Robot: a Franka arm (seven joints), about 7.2 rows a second.
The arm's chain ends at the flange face. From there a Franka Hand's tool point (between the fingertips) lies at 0.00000 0.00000 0.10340 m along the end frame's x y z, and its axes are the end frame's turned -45 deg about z.
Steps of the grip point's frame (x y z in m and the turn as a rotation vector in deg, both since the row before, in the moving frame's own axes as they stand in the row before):
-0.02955 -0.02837 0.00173 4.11 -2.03 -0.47
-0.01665 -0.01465 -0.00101 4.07 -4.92 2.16
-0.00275 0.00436 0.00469 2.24 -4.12 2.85
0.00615 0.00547 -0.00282 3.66 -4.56 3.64
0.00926 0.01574 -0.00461 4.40 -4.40 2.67
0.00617 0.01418 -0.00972 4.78 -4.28 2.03
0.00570 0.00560 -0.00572 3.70 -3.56 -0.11
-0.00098 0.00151 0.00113 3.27 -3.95 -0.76
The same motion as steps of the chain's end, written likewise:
-0.03312 0.00345 0.00206 1.47 -4.34 -0.47
-0.01067 0.00055 -0.00037 -0.60 -6.36 2.16
0.00930 0.00283 0.00504 -1.33 -4.50 2.85
0.01872 -0.00129 -0.00228 -0.64 -5.81 3.64
0.02888 0.00484 -0.00400 0.00 -6.22 2.67
0.02591 0.00651 -0.00907 0.35 -6.41 2.03
0.01724 0.00010 -0.00531 0.10 -5.13 -0.11
0.00957 0.00083 0.00154 -0.48 -5.11 -0.76

